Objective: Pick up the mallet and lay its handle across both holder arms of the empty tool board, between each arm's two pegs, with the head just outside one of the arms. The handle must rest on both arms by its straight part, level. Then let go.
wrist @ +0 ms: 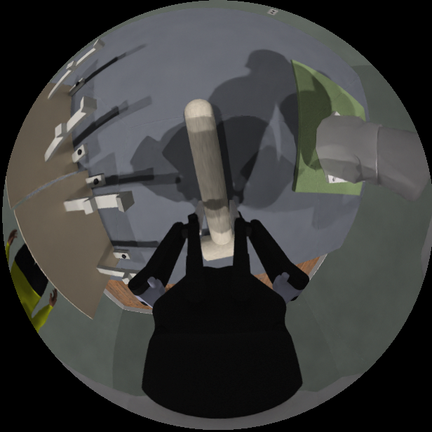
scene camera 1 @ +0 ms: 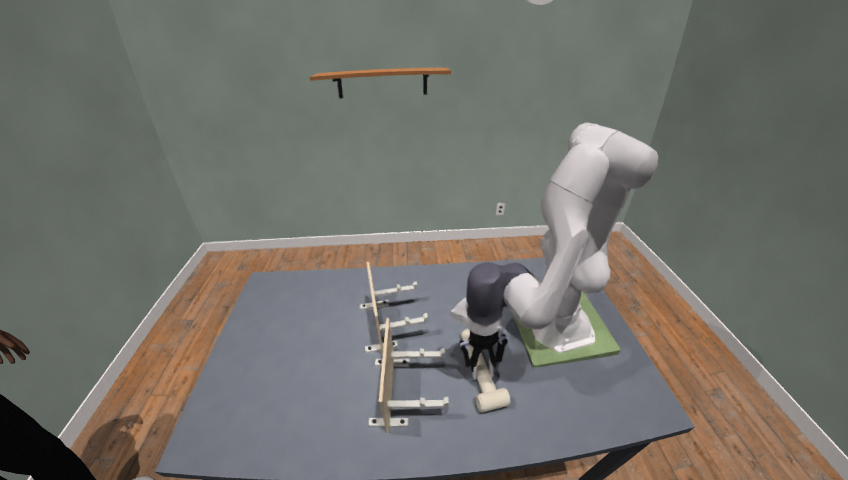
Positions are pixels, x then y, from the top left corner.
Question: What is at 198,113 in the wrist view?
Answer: A pale mallet.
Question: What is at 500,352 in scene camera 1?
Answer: The gripper.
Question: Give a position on a tool board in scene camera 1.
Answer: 379,347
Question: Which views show the pale mallet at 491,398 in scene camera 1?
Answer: The wrist view and scene camera 1: all of them.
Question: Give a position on a tool board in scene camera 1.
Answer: At 388,362
